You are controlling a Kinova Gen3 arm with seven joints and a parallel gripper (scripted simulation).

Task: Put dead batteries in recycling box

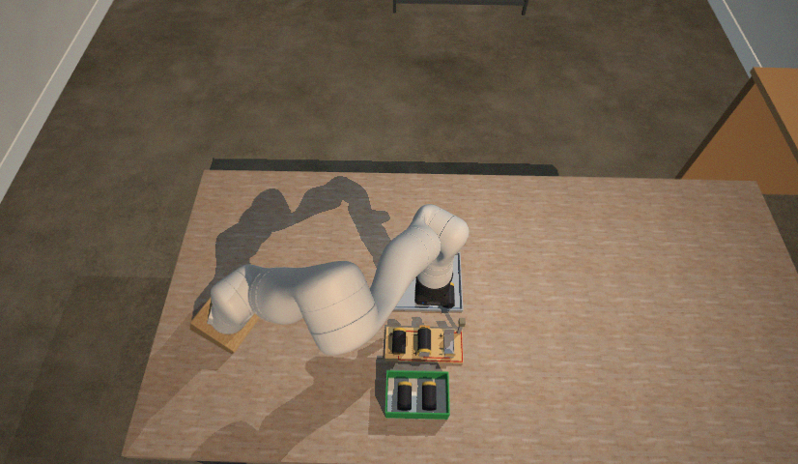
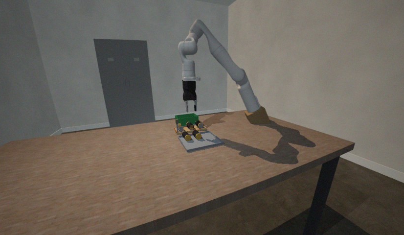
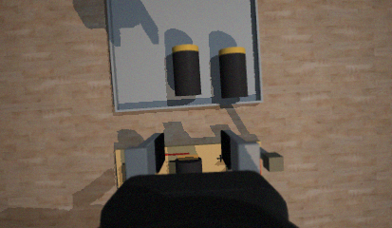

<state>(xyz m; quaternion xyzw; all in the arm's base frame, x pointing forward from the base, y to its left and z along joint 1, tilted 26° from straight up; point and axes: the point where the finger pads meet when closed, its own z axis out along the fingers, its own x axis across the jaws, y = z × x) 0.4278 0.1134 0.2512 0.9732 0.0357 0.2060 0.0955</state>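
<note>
Now: the grey tray 150 mm below my hand, 120 mm to the left of it and 10 mm behind it. From my hand the other things lie so: green recycling box 210 mm to the right, 140 mm below, 10 mm behind.
</note>
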